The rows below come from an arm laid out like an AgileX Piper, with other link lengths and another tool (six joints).
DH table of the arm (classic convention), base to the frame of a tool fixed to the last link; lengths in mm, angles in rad. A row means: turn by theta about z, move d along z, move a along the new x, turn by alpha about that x. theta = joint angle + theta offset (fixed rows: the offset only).
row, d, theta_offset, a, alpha
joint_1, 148.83, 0, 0, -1.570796
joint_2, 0, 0.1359, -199.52, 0
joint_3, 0, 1.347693, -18.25, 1.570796
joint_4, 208.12, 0, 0, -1.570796
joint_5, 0, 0, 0, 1.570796
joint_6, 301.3, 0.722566, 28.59, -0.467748
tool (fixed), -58.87, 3.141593, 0, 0
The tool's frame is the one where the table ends.
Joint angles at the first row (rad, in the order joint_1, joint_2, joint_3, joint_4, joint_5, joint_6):
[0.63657 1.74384 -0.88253 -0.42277 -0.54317 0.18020]
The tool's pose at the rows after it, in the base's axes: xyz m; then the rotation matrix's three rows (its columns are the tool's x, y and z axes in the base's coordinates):
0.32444 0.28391 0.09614; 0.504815 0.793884 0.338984; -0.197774 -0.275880 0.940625; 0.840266 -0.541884 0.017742
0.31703 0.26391 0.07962; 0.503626 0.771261 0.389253; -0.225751 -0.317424 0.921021; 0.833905 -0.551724 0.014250
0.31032 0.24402 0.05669; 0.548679 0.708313 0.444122; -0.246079 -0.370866 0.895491; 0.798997 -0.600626 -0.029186
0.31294 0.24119 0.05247; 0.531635 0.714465 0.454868; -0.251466 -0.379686 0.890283; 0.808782 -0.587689 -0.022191
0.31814 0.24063 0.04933; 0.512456 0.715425 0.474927; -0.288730 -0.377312 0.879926; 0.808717 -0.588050 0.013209
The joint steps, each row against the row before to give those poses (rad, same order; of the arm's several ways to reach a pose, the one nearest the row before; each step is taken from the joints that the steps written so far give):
[0.00000 -0.03405 0.15388 0.12862 -0.13760 -0.18571]
[0.00000 -0.00598 0.11591 0.10282 -0.09185 -0.07263]
[-0.00782 0.00000 0.06717 0.06169 0.00005 0.00004]
[0.00003 0.03614 0.00974 0.02652 -0.05736 -0.03074]
[0.00002 0.06276 -0.00003 0.02972 -0.09442 -0.00396]

